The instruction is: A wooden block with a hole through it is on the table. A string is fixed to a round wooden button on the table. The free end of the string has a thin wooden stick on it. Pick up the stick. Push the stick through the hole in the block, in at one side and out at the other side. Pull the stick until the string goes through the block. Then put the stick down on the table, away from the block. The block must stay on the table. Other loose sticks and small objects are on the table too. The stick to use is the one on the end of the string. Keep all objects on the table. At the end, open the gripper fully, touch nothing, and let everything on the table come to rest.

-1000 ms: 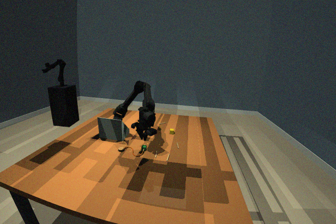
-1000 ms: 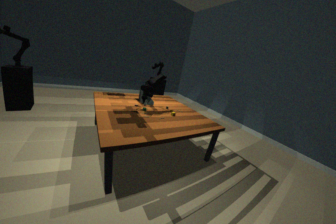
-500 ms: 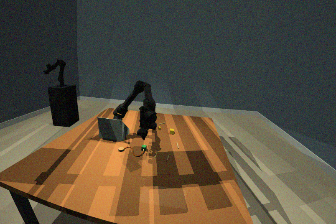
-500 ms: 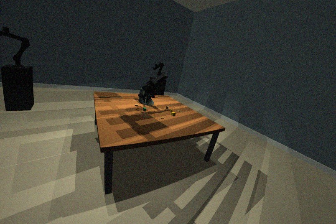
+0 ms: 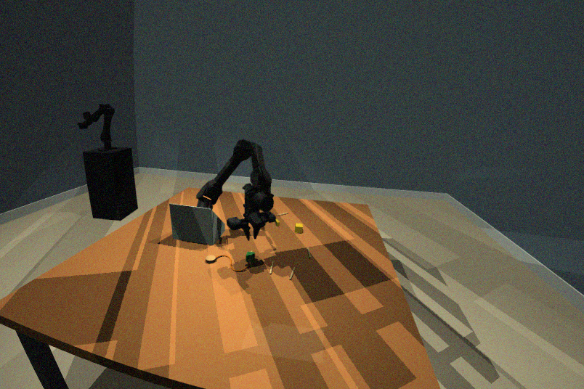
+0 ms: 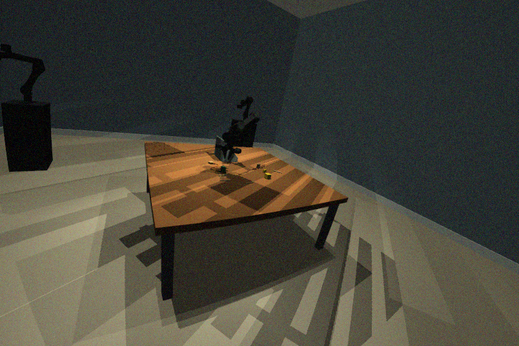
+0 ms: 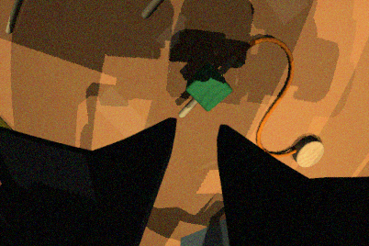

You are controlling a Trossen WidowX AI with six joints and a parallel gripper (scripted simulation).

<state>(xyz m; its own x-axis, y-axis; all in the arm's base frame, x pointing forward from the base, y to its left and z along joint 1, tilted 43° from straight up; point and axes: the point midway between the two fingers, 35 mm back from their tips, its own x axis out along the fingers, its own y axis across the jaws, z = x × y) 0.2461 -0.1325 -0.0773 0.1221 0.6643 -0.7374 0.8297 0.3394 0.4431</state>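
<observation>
My gripper tip is now 7 cm above the green block and 1 cm to the left of it. The rest, counted from my gripper tip: yellow cube 26 cm to the left, 20 cm ahead, 7 cm below; then round wooden button 16 cm behind, 8 cm below, 3 cm to the right; then thin pale stick 7 cm below, 3 cm to the right.
</observation>
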